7 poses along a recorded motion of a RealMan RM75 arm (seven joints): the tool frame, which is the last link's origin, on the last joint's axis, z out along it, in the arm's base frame.
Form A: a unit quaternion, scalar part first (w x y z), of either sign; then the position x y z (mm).
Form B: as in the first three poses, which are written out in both.
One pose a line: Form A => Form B
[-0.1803 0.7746 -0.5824 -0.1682 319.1 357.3 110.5] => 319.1 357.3 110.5; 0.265 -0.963 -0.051; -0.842 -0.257 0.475; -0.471 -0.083 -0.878
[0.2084 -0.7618 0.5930 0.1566 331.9 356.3 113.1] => 331.9 356.3 113.1; 0.248 -0.969 0.009; -0.838 -0.210 0.503; -0.486 -0.132 -0.864
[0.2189 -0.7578 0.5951 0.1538 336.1 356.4 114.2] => 336.1 356.4 114.2; 0.244 -0.969 0.027; -0.835 -0.196 0.515; -0.494 -0.149 -0.857
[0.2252 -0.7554 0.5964 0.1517 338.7 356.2 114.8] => 338.7 356.2 114.8; 0.243 -0.969 0.039; -0.833 -0.187 0.521; -0.498 -0.159 -0.853
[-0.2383 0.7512 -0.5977 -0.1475 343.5 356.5 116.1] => 343.5 356.5 116.1; 0.242 -0.968 0.063; -0.828 -0.172 0.534; -0.506 -0.182 -0.843
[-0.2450 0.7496 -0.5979 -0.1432 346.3 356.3 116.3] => 346.3 356.3 116.3; 0.244 -0.967 0.078; -0.826 -0.165 0.539; -0.508 -0.196 -0.839
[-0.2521 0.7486 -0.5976 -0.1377 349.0 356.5 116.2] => 349.0 356.5 116.2; 0.248 -0.964 0.095; -0.825 -0.159 0.542; -0.507 -0.213 -0.835
